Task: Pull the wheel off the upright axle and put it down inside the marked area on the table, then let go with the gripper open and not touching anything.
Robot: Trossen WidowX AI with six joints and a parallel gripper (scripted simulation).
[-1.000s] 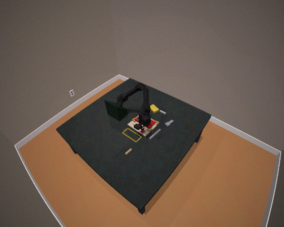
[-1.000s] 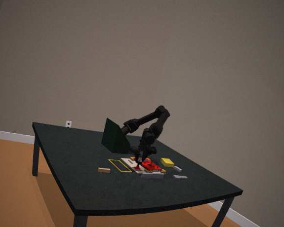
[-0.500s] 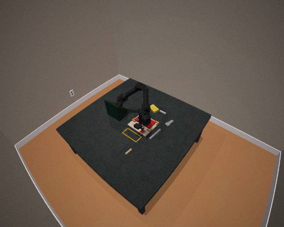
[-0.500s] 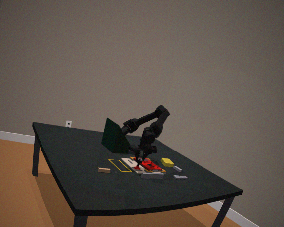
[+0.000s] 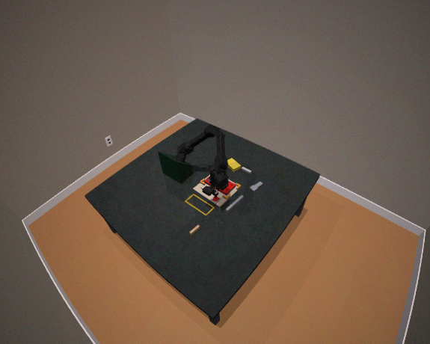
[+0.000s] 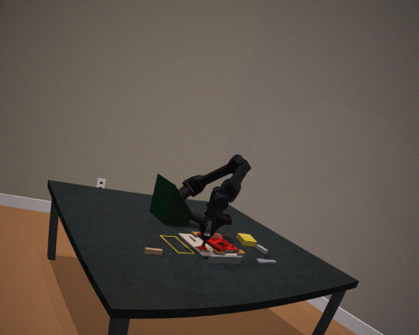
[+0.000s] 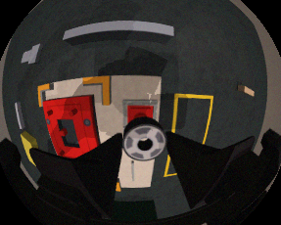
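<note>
My gripper tip is 4 cm above the axle. The rest, counted from my gripper tip: dark wheel: right at my gripper tip; yellow block: 34 cm to the left, 11 cm behind, 6 cm below; tan block: 27 cm to the right, 6 cm below, 5 cm ahead.
</note>
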